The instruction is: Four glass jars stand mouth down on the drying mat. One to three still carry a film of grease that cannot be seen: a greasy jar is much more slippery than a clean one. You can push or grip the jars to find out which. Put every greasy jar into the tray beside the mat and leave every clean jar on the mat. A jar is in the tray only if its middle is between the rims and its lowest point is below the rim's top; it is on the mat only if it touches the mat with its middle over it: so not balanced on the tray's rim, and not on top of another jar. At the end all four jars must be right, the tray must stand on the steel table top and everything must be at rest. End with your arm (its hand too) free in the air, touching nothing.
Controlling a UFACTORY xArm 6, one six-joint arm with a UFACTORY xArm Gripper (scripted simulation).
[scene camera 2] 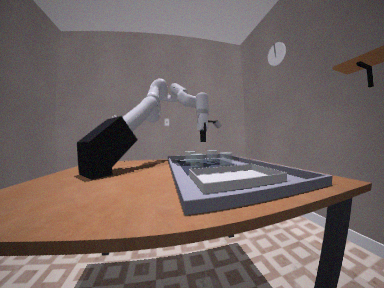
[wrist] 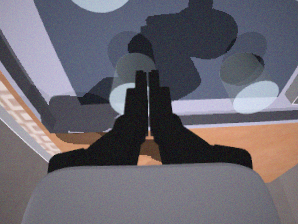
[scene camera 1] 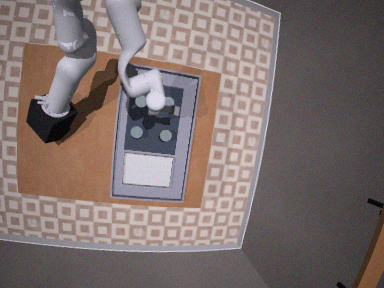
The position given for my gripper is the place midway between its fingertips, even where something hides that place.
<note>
I see my gripper (wrist: pixel 148 85), a white tray (scene camera 2: pixel 239 176), a jar (wrist: pixel 250 88) and a jar (wrist: pixel 124 77).
The white tray also shows in scene camera 1 (scene camera 1: pixel 139 170).
</note>
